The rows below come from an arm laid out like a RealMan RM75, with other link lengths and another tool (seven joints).
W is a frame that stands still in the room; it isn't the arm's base.
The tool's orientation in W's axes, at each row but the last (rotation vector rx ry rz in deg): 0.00 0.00 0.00; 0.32 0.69 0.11; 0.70 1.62 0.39; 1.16 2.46 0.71; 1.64 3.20 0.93; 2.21 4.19 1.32
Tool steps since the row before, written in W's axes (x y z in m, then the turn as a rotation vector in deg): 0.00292 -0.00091 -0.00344 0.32 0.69 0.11; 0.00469 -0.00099 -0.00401 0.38 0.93 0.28; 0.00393 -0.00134 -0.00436 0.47 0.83 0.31; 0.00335 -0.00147 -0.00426 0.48 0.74 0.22; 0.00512 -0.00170 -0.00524 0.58 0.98 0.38; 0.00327 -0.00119 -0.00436 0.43 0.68 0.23
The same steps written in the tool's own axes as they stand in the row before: 0.00292 -0.00091 -0.00344 0.32 0.69 0.11; 0.00474 -0.00102 -0.00395 0.38 0.93 0.28; 0.00404 -0.00142 -0.00423 0.47 0.83 0.31; 0.00351 -0.00160 -0.00408 0.48 0.74 0.23; 0.00537 -0.00193 -0.00489 0.57 0.98 0.38; 0.00355 -0.00143 -0.00406 0.43 0.68 0.24
